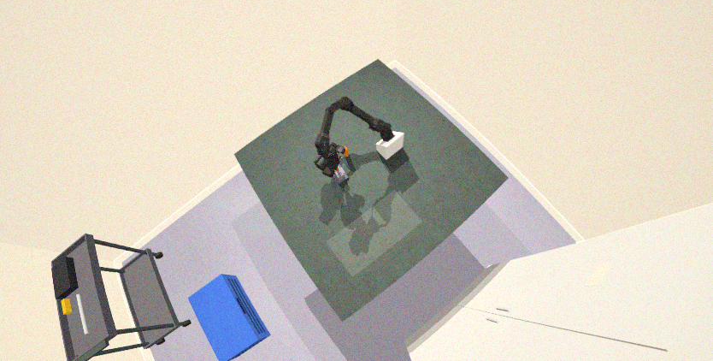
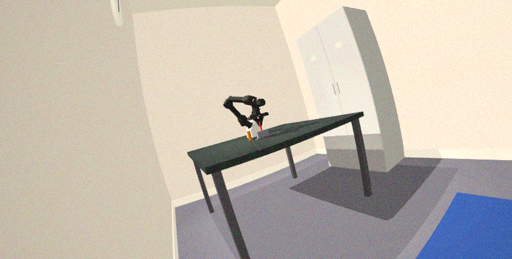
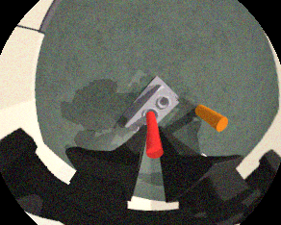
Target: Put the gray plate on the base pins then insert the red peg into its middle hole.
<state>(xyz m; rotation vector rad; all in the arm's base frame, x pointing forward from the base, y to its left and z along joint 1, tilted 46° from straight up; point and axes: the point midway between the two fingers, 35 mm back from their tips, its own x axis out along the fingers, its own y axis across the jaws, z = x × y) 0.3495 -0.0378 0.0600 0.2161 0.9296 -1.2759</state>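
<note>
Right now the red peg is right at my gripper tip. The rest, counted from my gripper tip: orange cylinder 12 cm behind, 7 cm to the right, 6 cm below; gray plate 5 cm below.
</note>
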